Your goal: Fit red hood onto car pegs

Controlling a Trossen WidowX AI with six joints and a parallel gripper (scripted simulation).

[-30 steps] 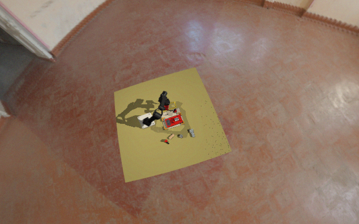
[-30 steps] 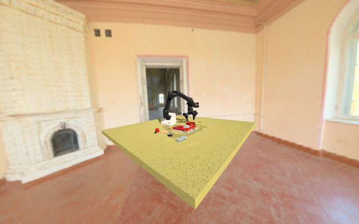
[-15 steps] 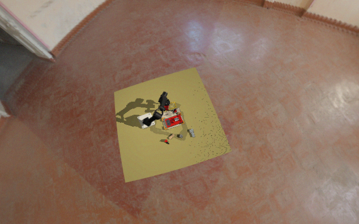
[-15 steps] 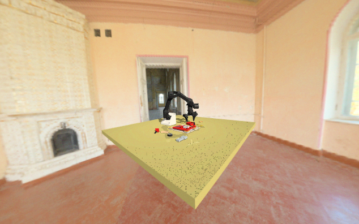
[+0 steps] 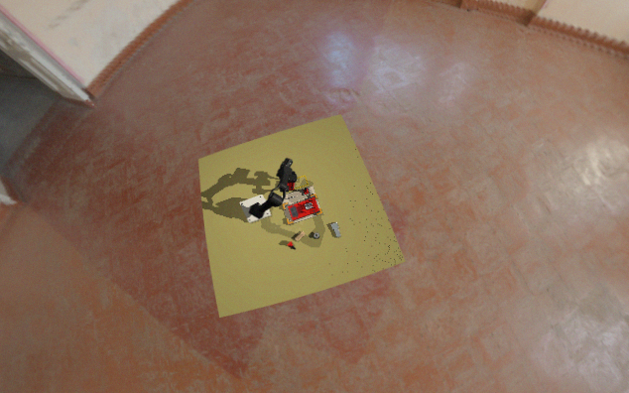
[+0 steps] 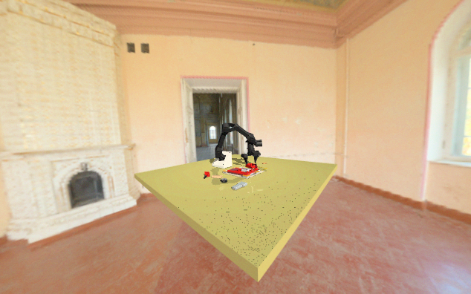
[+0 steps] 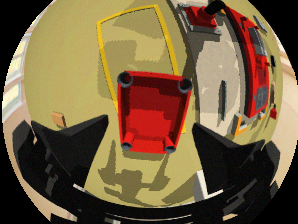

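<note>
Now: the red hood 20 mm below my gripper tip.
</note>
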